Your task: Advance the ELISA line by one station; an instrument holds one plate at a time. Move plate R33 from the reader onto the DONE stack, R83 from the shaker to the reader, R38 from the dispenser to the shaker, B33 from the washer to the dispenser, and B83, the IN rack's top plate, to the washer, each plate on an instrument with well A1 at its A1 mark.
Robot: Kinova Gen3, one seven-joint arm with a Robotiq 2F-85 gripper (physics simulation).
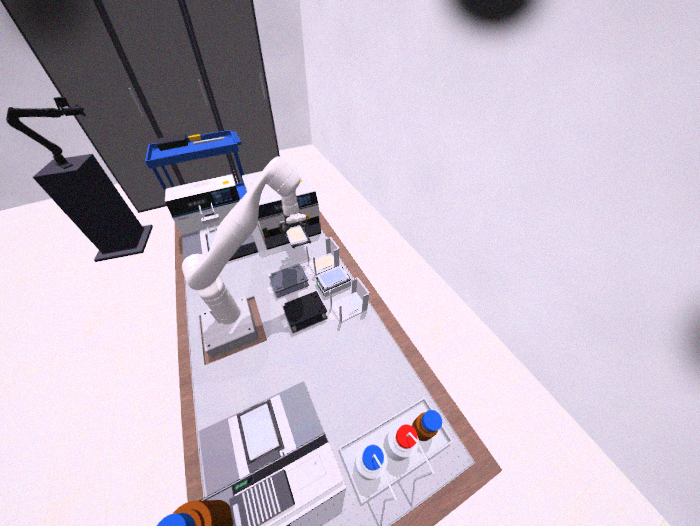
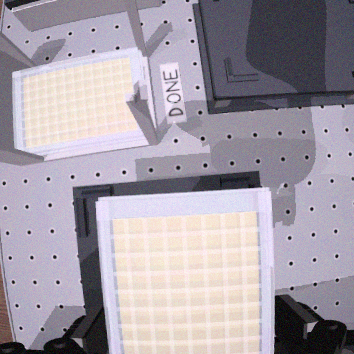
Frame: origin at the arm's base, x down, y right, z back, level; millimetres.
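Where they show: gripper, fingertip midpoint: [image 1: 295, 234] [image 2: 191, 319]; arm's base, origin of the base link: [image 1: 229, 314].
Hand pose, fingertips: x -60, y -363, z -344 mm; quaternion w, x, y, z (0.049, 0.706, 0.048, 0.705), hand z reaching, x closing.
Observation:
Things, the pixels of their top centre, and the offset from my fingertips. "spot": a spot on its surface instead.
- plate with yellow wells, middle of its top: [image 2: 190, 327] [image 1: 295, 233] dx -12, dy +2, dz -1 mm
- dark tray, middle of its top: [image 2: 176, 310] [image 1: 297, 235] dx +8, dy +1, dz -8 mm
- black-fronted instrument, surface spot: [image 1: 268, 225] spot: dx -41, dy -65, dz +126 mm
- yellow-welled plate, middle of its top: [image 2: 73, 99] [image 1: 323, 261] dx +95, dy +139, dz -111 mm
- DONE label, surface spot: [image 2: 173, 93] spot: dx +115, dy +157, dz -23 mm
- blue-welled plate, middle of its top: [image 1: 333, 275] dx +48, dy +286, dz -126 mm
- pale plate, middle of its top: [image 1: 258, 430] dx +33, dy +833, dz +248 mm
- grey block, middle of its top: [image 2: 309, 24] [image 1: 285, 277] dx +66, dy +217, dz +90 mm
- black block, middle of its top: [image 1: 301, 307] dx +47, dy +419, dz +46 mm
- guided rack, surface spot: [image 1: 362, 292] spot: dx +35, dy +426, dz -224 mm
A plate with yellow wells [image 1: 297, 234] [image 2: 187, 270] lies on a dark tray [image 2: 86, 260] in front of the black-fronted instrument [image 1: 268, 225]. My gripper [image 1: 295, 222] [image 2: 191, 319] is open, with one finger beside each long side of this plate. Another yellow-welled plate [image 1: 324, 261] [image 2: 77, 105] sits between the upright guides of the stack beside the DONE label [image 2: 173, 93]. A blue-welled plate [image 1: 333, 277] sits beside that stack. A pale plate [image 1: 260, 430] lies on the near instrument. Plate codes and A1 marks are not readable.
A grey block [image 1: 288, 279] [image 2: 285, 55] and a black block [image 1: 305, 309] stand between the arm base and the stacks. Another guided rack [image 1: 362, 292] stands beyond the blue-welled plate. A white instrument [image 1: 195, 209] is at the back left. Capped bottles [image 1: 372, 457] [image 1: 406, 436] stand in a tray at the front right.

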